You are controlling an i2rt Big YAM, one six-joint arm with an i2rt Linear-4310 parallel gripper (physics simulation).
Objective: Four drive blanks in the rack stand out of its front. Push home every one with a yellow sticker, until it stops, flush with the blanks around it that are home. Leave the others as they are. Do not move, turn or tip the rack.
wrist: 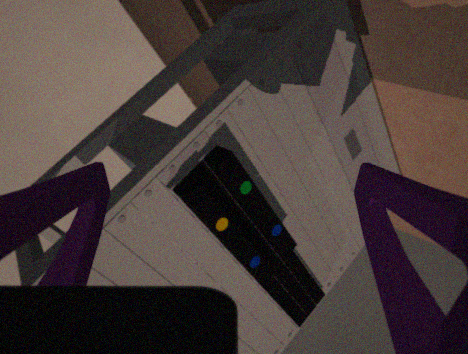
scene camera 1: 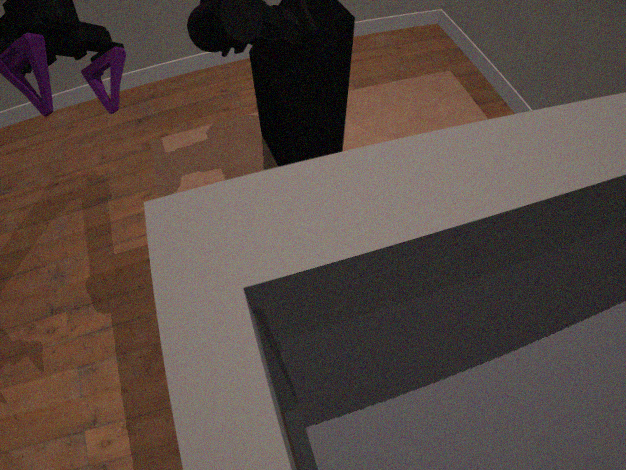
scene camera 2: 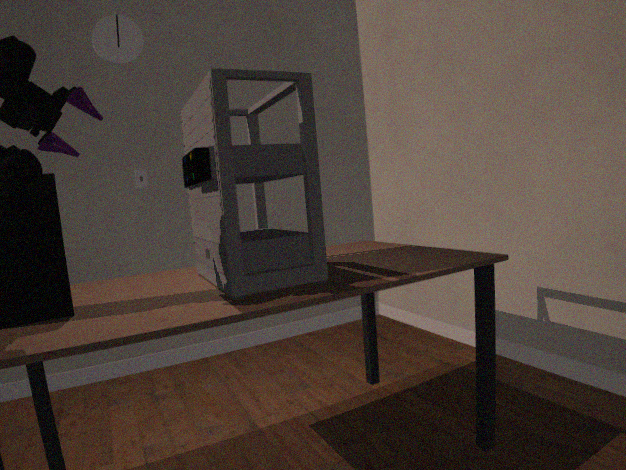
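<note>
The grey rack (scene camera 2: 230, 242) (wrist: 160, 183) stands upright on the table, with pale blanks across its front. A black block of drive blanks (scene camera 2: 197, 166) stands out of the front. In the wrist view, a yellow sticker (wrist: 222, 224) and a blue sticker (wrist: 255, 261) lie on the left side of a thin seam; a green sticker (wrist: 245, 187) and another blue sticker (wrist: 277, 230) lie on the right side. Exact blank edges are too dark to tell. My gripper (scene camera 1: 79, 112) (scene camera 2: 90, 136) (wrist: 232, 177) is open and empty, in front of the rack and apart from it, tilted towards the blanks.
The table (scene camera 2: 166, 303) carries the rack and the black arm base (scene camera 1: 303, 101) (scene camera 2: 30, 252). A large pale surface (scene camera 1: 202, 242) with a dark recess fills the near part of scene camera 1 and hides what is below it. Walls stand behind the table.
</note>
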